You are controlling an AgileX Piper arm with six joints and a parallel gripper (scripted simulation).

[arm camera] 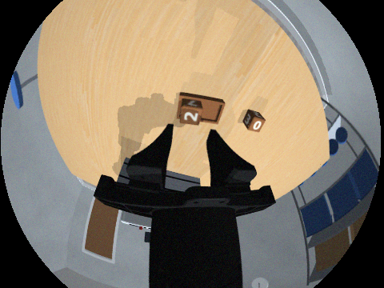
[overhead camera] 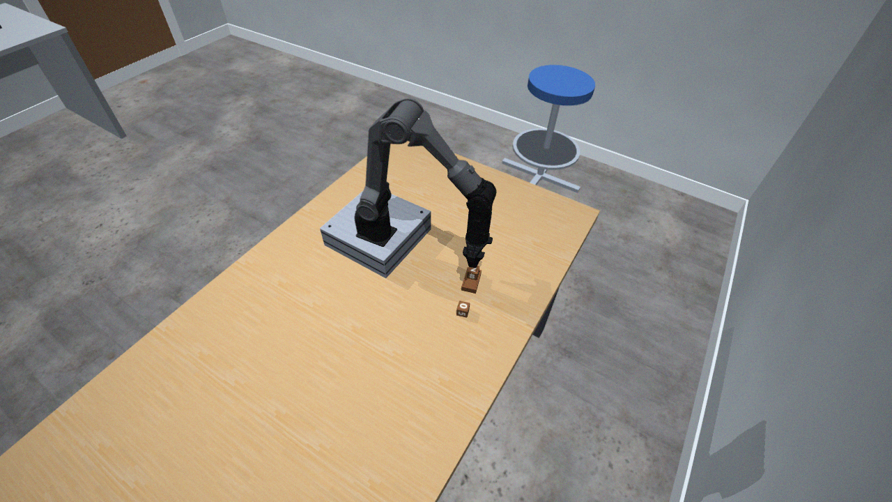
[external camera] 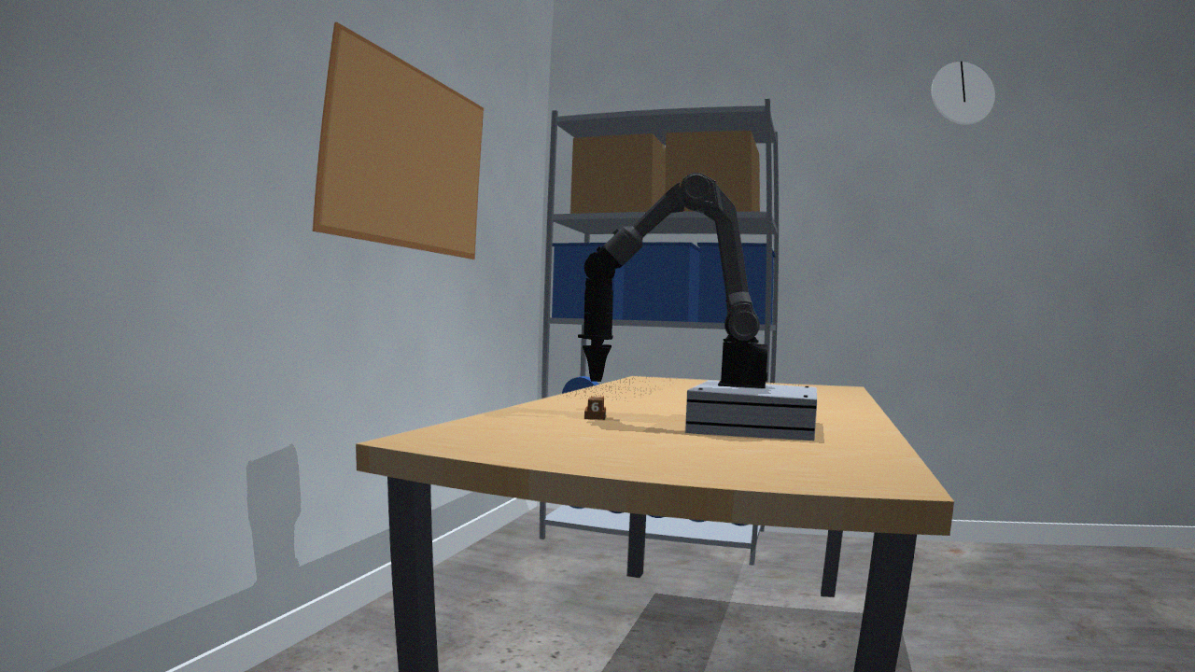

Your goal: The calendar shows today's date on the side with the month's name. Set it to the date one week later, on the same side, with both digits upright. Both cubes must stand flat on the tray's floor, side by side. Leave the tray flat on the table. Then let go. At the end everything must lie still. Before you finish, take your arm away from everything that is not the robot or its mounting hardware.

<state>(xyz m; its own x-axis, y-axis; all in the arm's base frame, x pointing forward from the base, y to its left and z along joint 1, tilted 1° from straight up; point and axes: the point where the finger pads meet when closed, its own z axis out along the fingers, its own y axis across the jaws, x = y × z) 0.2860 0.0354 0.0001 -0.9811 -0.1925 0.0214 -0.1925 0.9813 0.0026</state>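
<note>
The brown tray lies 2 cm to the right of my hand and 7 cm below it. From my hand the other things lie so: brown digit cube (2 cm ahead, 12 cm to the right, 7 cm below).
</note>
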